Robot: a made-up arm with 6 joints. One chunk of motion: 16 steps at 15 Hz.
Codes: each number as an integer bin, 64 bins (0 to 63) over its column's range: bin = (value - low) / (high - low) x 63, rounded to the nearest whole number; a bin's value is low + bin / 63 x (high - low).
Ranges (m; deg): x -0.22..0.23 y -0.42..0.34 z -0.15..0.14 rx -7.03..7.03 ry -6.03..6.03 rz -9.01..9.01
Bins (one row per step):
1: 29 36 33 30 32 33
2: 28 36 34 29 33 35
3: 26 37 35 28 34 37
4: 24 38 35 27 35 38
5: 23 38 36 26 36 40
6: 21 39 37 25 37 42
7: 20 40 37 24 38 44
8: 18 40 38 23 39 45
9: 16 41 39 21 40 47
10: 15 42 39 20 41 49
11: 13 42 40 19 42 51
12: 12 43 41 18 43 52
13: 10 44 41 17 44 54
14: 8 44 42 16 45 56
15: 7 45 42 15 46 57
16: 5 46 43 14 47 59
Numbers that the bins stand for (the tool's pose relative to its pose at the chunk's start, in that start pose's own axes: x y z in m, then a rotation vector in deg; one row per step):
1: -0.0129 0.0143 0.0019 -0.33 0.10 0.43
2: -0.0200 0.0143 0.0065 -0.56 0.29 1.00
3: -0.0343 0.0263 0.0111 -0.78 0.48 1.57
4: -0.0486 0.0384 0.0111 -1.00 0.67 1.86
5: -0.0557 0.0384 0.0157 -1.23 0.86 2.43
6: -0.0700 0.0505 0.0203 -1.45 1.05 3.00
7: -0.0771 0.0625 0.0203 -1.67 1.24 3.58
8: -0.0914 0.0625 0.0249 -1.90 1.44 3.86
9: -0.1057 0.0746 0.0295 -2.34 1.63 4.43
10: -0.1129 0.0867 0.0295 -2.57 1.82 5.01
11: -0.1271 0.0867 0.0341 -2.79 2.01 5.58
12: -0.1343 0.0987 0.0387 -3.01 2.20 5.86
13: -0.1486 0.1108 0.0387 -3.24 2.39 6.44
14: -0.1629 0.1108 0.0433 -3.46 2.58 7.01
15: -0.1700 0.1229 0.0433 -3.68 2.78 7.29
16: -0.1843 0.1349 0.0479 -3.91 2.97 7.87

